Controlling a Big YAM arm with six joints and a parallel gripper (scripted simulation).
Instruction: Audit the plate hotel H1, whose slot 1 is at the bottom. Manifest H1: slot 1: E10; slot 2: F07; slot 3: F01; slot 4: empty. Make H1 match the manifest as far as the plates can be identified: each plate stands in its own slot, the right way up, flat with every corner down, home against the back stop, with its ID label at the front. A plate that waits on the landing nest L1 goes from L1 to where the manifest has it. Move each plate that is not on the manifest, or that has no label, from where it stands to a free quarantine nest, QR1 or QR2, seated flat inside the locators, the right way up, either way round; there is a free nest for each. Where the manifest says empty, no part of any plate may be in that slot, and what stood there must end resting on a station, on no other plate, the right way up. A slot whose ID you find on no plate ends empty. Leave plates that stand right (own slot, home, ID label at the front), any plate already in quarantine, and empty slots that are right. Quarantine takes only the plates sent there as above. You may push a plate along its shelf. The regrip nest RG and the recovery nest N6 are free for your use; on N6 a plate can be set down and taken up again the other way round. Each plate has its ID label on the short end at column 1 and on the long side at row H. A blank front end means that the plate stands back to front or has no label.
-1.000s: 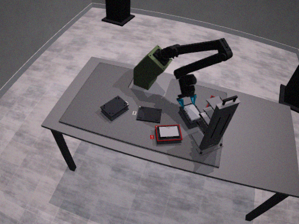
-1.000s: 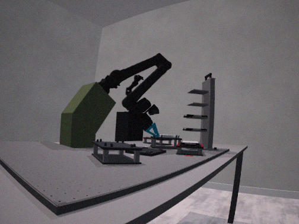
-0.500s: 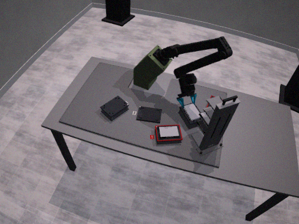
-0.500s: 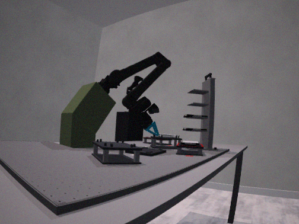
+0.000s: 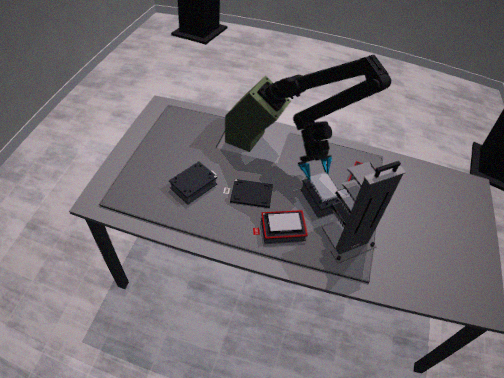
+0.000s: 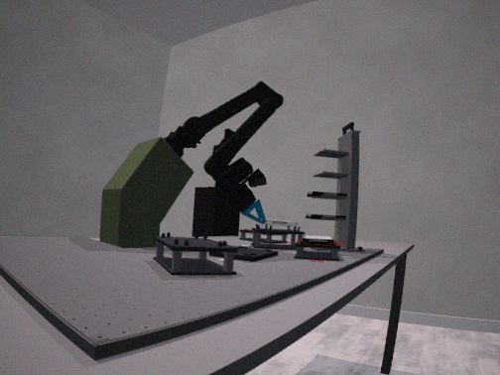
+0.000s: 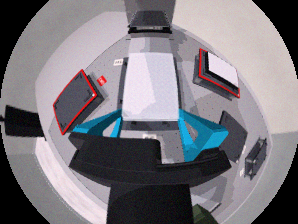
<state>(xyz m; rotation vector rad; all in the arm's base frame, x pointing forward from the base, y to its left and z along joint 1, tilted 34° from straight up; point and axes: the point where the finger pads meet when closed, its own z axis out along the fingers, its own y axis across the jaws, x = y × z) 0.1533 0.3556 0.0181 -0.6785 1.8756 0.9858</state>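
Now: the white-topped plate 4 cm ahead of my hand and 4 cm to the left of it. Round my hand: plate hotel H1: 20 cm ahead, 24 cm to the left, 12 cm above; then red-framed nest: 15 cm behind, 18 cm to the left, 5 cm below.
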